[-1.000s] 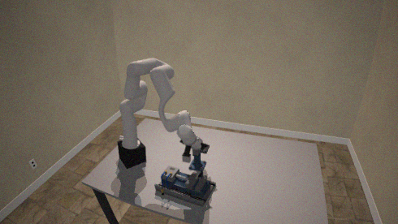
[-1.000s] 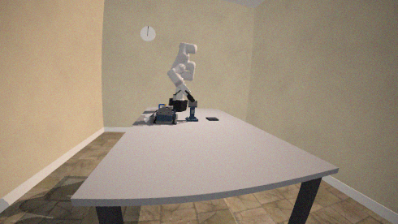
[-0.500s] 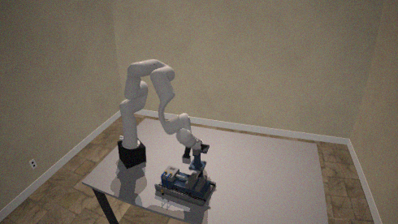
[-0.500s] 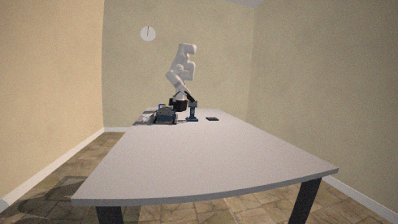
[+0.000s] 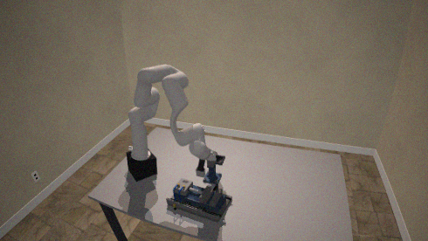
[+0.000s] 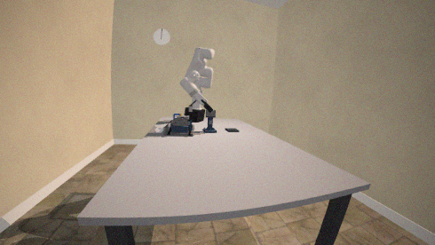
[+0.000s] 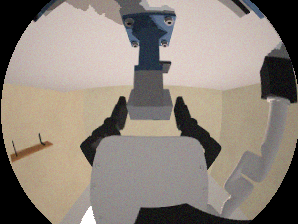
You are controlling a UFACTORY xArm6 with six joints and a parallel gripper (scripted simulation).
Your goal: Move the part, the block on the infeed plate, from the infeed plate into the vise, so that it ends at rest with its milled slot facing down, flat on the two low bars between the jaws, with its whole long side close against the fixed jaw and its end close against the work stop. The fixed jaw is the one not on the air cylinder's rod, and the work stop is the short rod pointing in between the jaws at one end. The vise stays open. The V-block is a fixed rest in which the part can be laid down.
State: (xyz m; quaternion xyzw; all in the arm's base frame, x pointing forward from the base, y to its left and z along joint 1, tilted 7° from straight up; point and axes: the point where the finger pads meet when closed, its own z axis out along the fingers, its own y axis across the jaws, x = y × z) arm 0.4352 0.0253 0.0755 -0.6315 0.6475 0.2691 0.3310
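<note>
Now: hand 10 mm to the right of the part. Also, from my hand: vise 200 mm to the right, 120 mm below, 10 mm behind; dark infeed plate 200 mm to the left, 160 mm below, 10 mm behind.
</note>
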